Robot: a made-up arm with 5 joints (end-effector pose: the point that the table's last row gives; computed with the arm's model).
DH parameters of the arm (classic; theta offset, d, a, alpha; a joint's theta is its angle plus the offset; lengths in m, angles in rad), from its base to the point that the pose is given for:
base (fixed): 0.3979 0 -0.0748 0
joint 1: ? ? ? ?
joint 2: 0 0.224 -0.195 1.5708
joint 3: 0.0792 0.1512 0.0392 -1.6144
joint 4: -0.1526 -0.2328 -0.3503 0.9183
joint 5: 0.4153 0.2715 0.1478 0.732
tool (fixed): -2.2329 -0.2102 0 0
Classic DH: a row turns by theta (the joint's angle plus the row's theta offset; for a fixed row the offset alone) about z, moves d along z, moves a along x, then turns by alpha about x.
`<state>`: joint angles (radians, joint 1 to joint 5).
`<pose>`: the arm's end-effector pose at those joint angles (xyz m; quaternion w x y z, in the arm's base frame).
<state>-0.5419 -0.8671 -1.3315 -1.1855 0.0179</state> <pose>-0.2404 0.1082 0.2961 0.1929 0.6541 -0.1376 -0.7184</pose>
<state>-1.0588 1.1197 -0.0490 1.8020 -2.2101</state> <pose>0.3640 0.1455 0.6502 0.3094 -0.6127 -0.4865 -0.5406</pose>
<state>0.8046 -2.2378 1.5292 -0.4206 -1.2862</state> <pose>-0.0963 -0.1261 0.4300 0.0372 0.6923 0.4385 0.5720</pose>
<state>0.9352 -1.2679 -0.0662 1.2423 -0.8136</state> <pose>0.0834 -0.2977 0.4586 0.9753 0.1248 0.1798 -0.0312</pose>
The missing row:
joint 1: 1.1729 0.541 0.078 -1.5708
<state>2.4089 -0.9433 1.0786 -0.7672 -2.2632</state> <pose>-0.1810 0.0749 0.5720 0.1396 -0.6686 0.6842 0.2557</pose>
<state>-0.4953 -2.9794 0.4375 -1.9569 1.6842</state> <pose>-0.2648 0.1059 0.8954 0.4718 -0.6679 0.5081 0.2705</pose>
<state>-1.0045 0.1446 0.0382 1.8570 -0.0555</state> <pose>-0.1907 0.1599 0.9704 0.3887 -0.8349 0.2199 -0.3218</pose>
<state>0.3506 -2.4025 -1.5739 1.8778 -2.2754</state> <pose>-0.0539 0.1513 -0.0626 0.3828 -0.2306 0.6471 -0.6177</pose>
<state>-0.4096 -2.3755 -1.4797 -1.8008 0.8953</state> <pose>0.0906 0.3342 0.5906 0.1385 -0.7365 -0.1200 0.6512</pose>
